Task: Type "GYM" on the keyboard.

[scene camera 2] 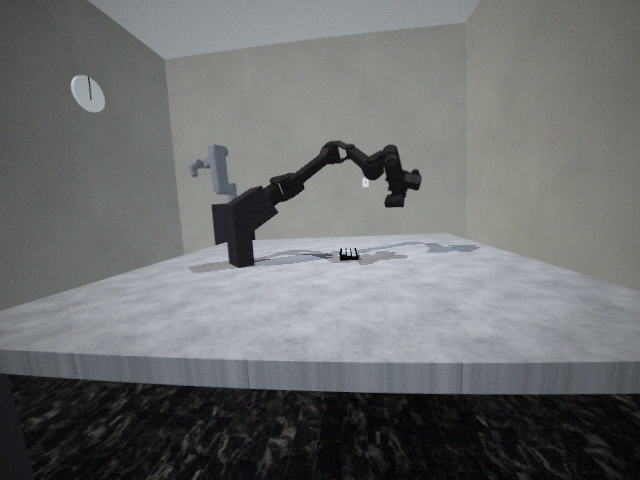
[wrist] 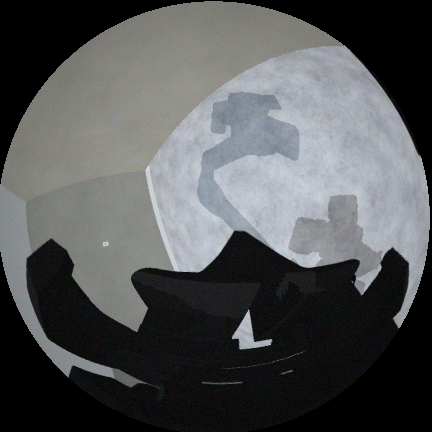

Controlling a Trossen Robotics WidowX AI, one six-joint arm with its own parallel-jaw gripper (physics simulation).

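Where they show: gripper, fingertip midpoint: (scene camera 2: 402, 206) (wrist: 238, 235); arm's base, link origin: (scene camera 2: 264, 200).
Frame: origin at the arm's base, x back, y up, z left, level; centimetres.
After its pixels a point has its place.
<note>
The keyboard (scene camera 2: 348, 254) @(y -20.3, x -28.9, z 6.8 cm) is a small black block with light keys. It lies on the table in the scene view, to the right of the arm's base; its letters are too small to read. It does not show in the wrist view. My gripper (scene camera 2: 394, 201) @(y -5.0, x -44.2, z 27.3 cm) (wrist: 238, 235) @(y -5.0, x -44.2, z 27.3 cm) is shut and empty. It points down high above the table, to the right of the keyboard and well apart from it. In the wrist view the dark fingers meet in a point at the lower middle.
The white marbled table (scene camera 2: 320, 320) @(y -22.0, x -41.1, z -42.1 cm) (wrist: 350, 150) @(y -22.0, x -55.6, z 13.2 cm) carries the black arm's base (scene camera 2: 240, 242) @(y -13.7, x 1.2, z -12.7 cm). Shadows of the arm fall across the table. A grey arm-like shape (scene camera 2: 219, 170) stands behind the base. A round clock (scene camera 2: 87, 93) hangs on the left wall.
</note>
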